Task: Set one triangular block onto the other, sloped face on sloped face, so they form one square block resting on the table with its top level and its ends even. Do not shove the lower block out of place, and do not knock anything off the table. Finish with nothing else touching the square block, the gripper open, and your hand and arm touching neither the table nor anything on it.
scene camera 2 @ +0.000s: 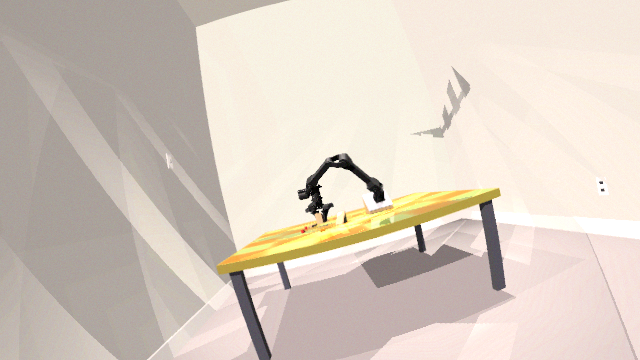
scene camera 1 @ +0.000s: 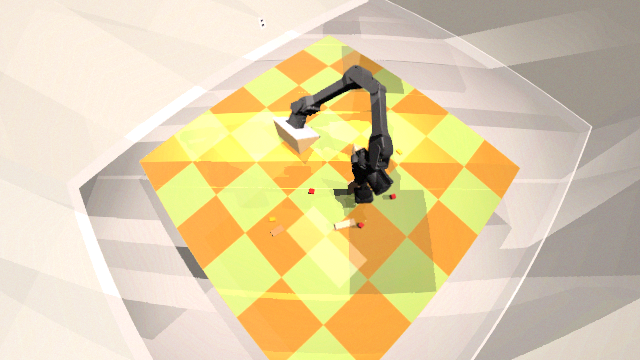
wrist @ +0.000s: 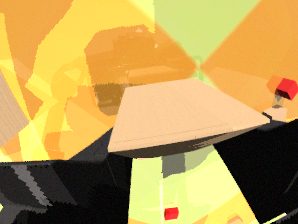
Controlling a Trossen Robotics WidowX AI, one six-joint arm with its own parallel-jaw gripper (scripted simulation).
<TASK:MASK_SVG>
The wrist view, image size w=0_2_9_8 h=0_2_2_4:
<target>my gripper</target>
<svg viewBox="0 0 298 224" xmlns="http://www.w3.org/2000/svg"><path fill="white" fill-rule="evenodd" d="M133 157L108 151L113 129L109 128L94 143L90 143L68 160L23 160L17 163L3 161L0 163L0 205L3 206L0 210L0 224L128 224ZM213 144L229 169L230 176L233 176L234 183L237 183L242 196L245 196L258 224L265 224L282 213L286 213L286 216L270 224L298 224L298 119L289 123L269 119L270 123Z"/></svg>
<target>tan triangular block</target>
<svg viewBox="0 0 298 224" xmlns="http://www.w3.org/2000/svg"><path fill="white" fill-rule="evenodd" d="M270 120L265 115L262 115L262 113L251 109L249 105L239 103L233 97L227 96L226 93L218 91L212 85L202 83L198 79L160 81L160 83L134 85L134 87L125 88L120 109L118 109L116 123L114 123L112 135L110 135L108 151L140 160L180 155L180 153L196 151L196 149L209 147L209 145L253 131L255 128L270 123Z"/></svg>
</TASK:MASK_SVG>
